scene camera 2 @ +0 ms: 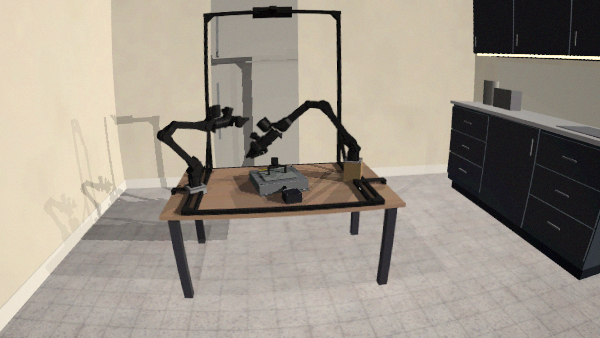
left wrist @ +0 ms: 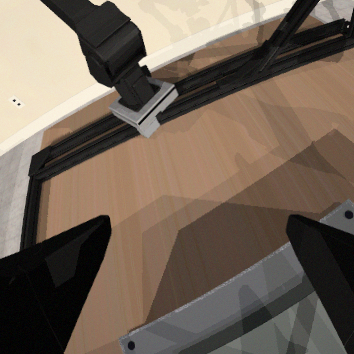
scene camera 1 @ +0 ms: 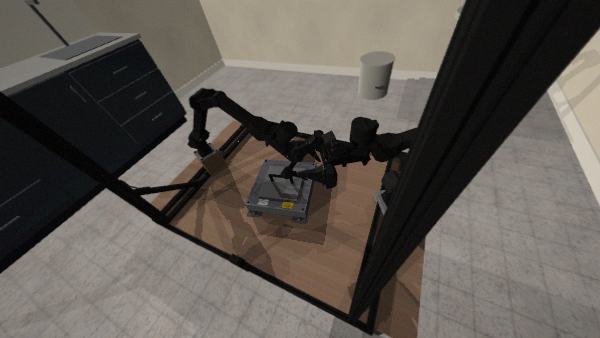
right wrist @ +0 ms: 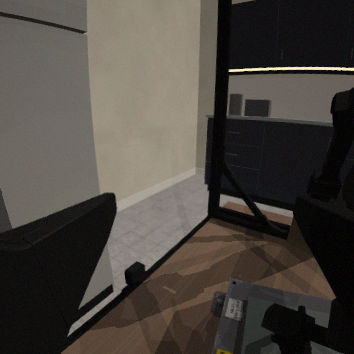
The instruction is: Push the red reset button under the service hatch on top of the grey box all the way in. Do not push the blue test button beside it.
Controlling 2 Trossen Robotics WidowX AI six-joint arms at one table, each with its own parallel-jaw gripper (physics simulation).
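Observation:
The grey box [scene camera 1: 256,190] [scene camera 2: 295,187] [left wrist: 215,305] stands mid-table. Its hatch plate [scene camera 1: 280,194] [scene camera 2: 290,174] [left wrist: 270,330] lies flat on top and looks closed, with a black handle standing up. The red reset button and blue test button do not show. My left gripper [scene camera 2: 249,156] [left wrist: 199,223] is open and empty, above the box's left edge in scene camera 2. My right gripper [scene camera 2: 247,120] [right wrist: 206,203] is open and empty, higher up. In scene camera 1 the two grippers overlap over the box, and their fingertips are hard to separate.
A black block [scene camera 2: 292,195] sits close beside the box. Black rails [scene camera 2: 280,208] border the wooden table [scene camera 1: 215,227], and tall frame posts [scene camera 2: 339,90] stand at its edge. Both arms reach in from opposite sides; part of the left arm [right wrist: 337,145] shows in the right wrist view.

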